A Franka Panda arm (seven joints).
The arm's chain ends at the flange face. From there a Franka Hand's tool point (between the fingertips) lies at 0.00 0.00 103.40 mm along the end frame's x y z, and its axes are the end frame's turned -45 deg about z.
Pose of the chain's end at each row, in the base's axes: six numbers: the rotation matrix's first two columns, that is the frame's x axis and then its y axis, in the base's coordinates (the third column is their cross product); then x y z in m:
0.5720 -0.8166 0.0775 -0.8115 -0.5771 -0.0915 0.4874 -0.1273 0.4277
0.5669 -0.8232 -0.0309 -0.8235 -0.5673 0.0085 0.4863 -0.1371 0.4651
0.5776 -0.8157 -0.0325 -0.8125 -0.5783 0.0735 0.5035 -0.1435 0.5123
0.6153 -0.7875 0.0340 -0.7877 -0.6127 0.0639 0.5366 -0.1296 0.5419
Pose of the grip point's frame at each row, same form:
0.9783 -0.1694 0.1195 -0.1694 -0.9855 -0.0099 0.4998 -0.1284 0.3250
0.9832 -0.1809 -0.0279 -0.1814 -0.9832 -0.0158 0.4838 -0.1350 0.3618
0.9829 -0.1679 -0.0750 -0.1661 -0.9857 0.0290 0.4954 -0.1452 0.4092
0.9921 -0.1236 -0.0211 -0.1219 -0.9901 0.0692 0.5336 -0.1364 0.4388

